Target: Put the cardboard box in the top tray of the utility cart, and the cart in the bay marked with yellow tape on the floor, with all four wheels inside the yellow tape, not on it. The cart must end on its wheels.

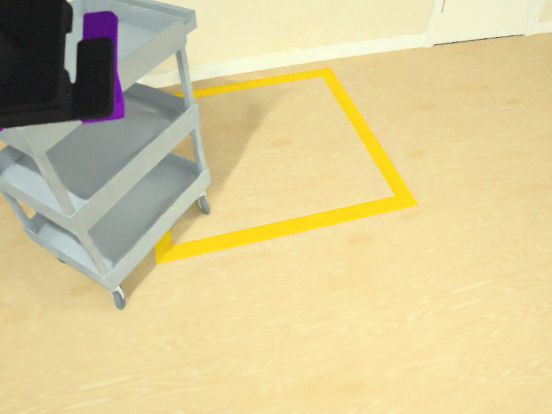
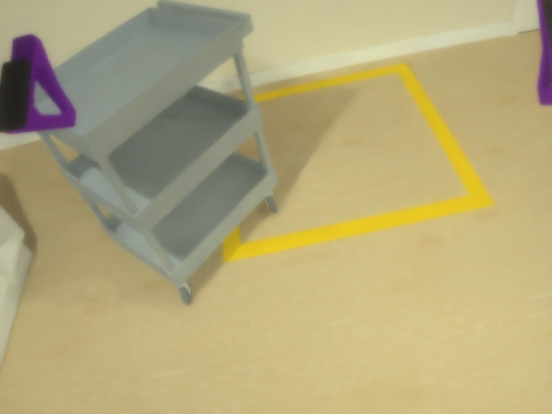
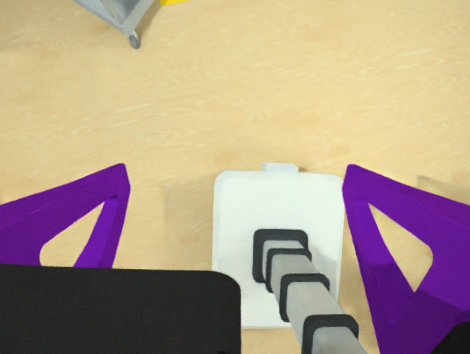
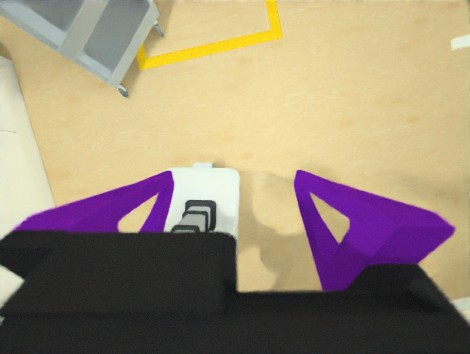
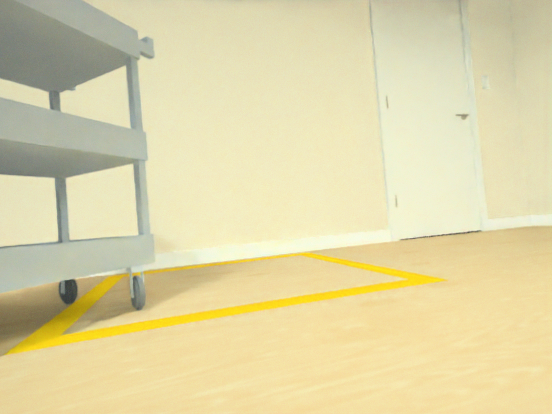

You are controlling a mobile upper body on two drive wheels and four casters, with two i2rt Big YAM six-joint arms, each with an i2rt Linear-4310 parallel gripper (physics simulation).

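The grey three-tray utility cart [image 1: 135, 173] [image 2: 200, 171] [image 3: 131, 22] [image 4: 82, 30] [image 5: 75, 262] stands upright on its wheels, angled across the left side of the yellow tape [image 1: 290, 226] [image 2: 350, 228] [image 3: 172, 1] [image 4: 215, 47] [image 5: 250, 305]. One wheel [image 1: 203, 204] [image 5: 138, 292] is inside the tape; the near wheel [image 1: 119, 298] [image 2: 186, 293] is outside. No box shows in the visible part of the top tray. The cardboard box does not show. My left gripper [image 3: 236, 176] is open and empty. My right gripper [image 4: 234, 177] is open and empty. Both are apart from the cart.
A pale wall [image 5: 250, 125] runs behind the bay, with a white door [image 5: 425, 120] farther right. A white object [image 2: 10, 260] [image 4: 20, 130] stands at the left edge. My own white base [image 3: 235, 200] [image 4: 225, 190] shows below the grippers.
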